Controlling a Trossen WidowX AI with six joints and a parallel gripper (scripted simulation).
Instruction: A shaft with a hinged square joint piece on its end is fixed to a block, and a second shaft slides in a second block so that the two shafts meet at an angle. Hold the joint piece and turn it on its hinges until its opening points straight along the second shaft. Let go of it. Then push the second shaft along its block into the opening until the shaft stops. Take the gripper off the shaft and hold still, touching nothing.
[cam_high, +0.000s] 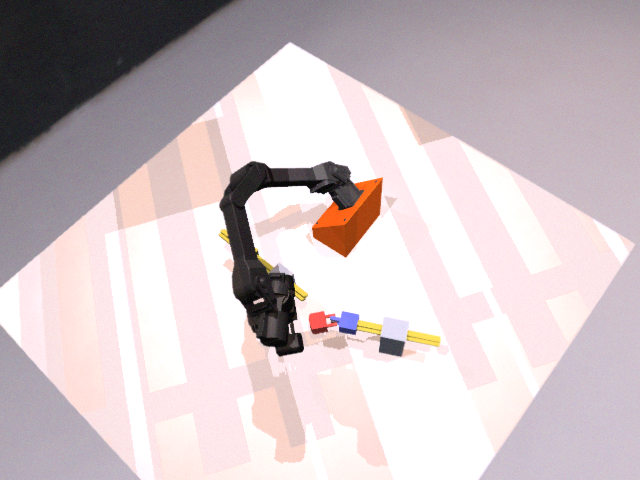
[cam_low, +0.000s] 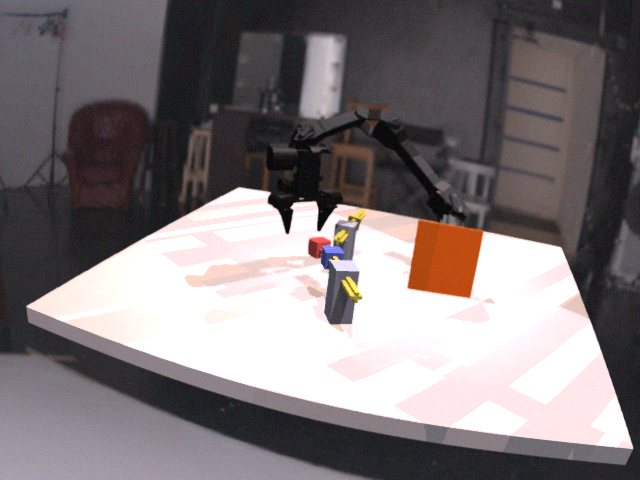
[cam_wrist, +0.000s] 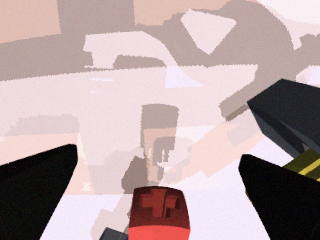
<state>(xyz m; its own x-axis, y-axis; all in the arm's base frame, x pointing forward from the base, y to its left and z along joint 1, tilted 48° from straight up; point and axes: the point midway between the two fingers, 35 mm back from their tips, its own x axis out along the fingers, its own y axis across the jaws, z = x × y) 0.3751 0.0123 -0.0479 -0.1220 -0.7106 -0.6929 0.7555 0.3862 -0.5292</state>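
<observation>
Right now my gripper tip is 50 mm to the right of the red square joint piece, 50 mm past it and 20 mm above it.
</observation>
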